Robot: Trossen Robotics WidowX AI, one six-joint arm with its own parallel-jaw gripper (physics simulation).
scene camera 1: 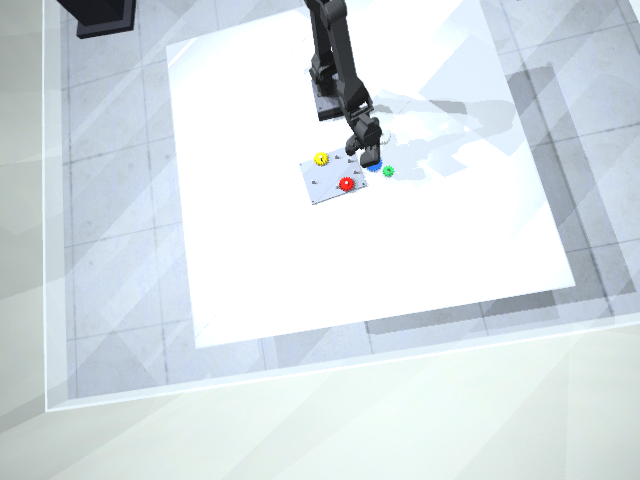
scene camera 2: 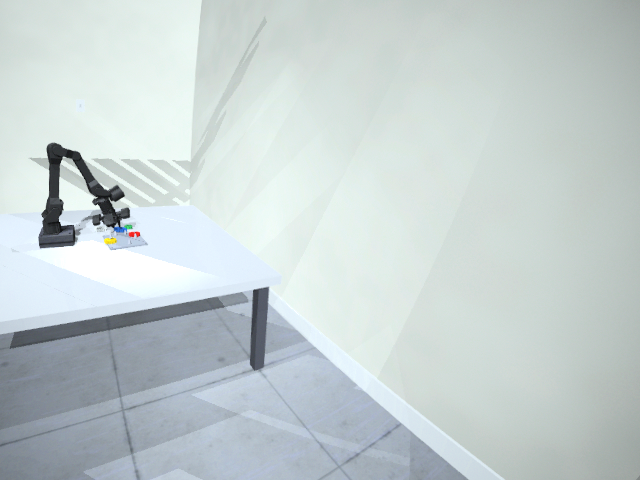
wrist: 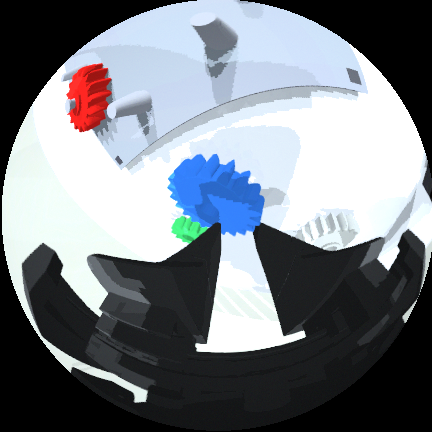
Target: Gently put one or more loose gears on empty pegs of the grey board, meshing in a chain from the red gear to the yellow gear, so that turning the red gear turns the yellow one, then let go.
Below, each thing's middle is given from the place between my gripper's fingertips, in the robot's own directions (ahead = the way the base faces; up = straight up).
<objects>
The blue gear [wrist: 207, 191] is 2 cm ahead of my hand and 2 cm to the right of it. From my hand the other things lie so: red gear [wrist: 88, 86] (9 cm ahead, 12 cm to the right); white gear [wrist: 331, 233] (9 cm behind, 2 cm to the left, 1 cm below); grey board [scene camera 1: 326, 177] (5 cm ahead, 18 cm to the right, 1 cm below).
</objects>
